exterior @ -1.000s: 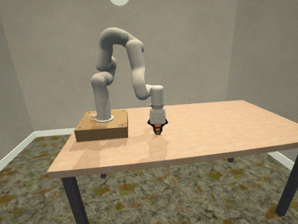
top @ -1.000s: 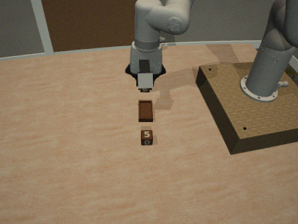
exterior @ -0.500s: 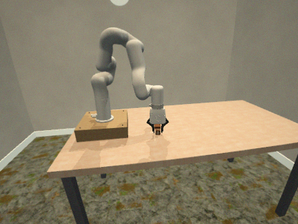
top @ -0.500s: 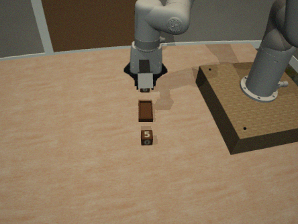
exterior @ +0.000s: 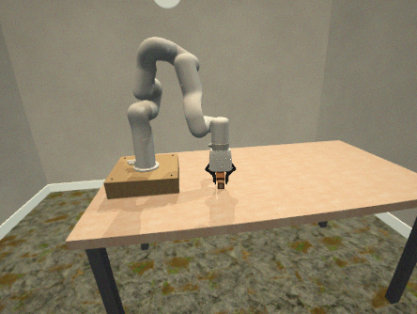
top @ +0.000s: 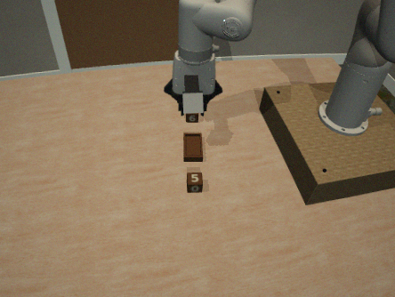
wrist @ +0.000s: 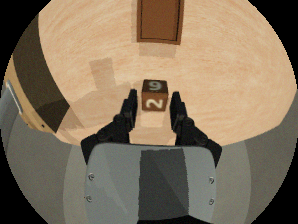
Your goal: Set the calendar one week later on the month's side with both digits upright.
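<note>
The cube is 3 cm below my hand. The rest, counted from my hand: brown tray: 11 cm to the left, 3 cm below, 1 cm ahead.
</note>
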